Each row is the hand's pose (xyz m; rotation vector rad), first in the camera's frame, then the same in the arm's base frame.
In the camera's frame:
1: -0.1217 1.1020 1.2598 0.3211 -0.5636 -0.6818
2: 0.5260 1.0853 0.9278 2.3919 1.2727 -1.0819
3: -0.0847 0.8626 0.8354 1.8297 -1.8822 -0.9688
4: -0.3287 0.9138 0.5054 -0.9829 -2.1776 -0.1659
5: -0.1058 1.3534 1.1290 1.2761 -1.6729 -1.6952
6: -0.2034 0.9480 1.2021 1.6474 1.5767 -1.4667
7: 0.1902 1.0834 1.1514 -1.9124 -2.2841 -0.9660
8: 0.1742 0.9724 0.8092 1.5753 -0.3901 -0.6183
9: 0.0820 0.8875 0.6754 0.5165 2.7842 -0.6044
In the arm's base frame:
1: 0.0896 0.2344 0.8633 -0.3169 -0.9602 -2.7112
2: -0.2200 -0.3465 0.5524 -2.1932 1.3440 0.5415
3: -0.0775 0.2775 0.4061 0.6122 2.3737 0.7543
4: 0.1352 0.4224 0.0823 -2.7358 -0.3287 -1.2163
5: 0.3100 0.0779 0.7770 0.5944 1.6917 1.1391
6: 0.0097 0.3762 0.7783 -2.1799 0.6301 0.9949
7: -0.0750 -0.0342 0.7625 2.3985 -0.4832 0.5943
8: -0.1166 -0.0022 0.4063 0.6998 -2.2264 -1.9629
9: -0.1230 0.1047 0.2575 -2.8517 -0.9393 0.5076

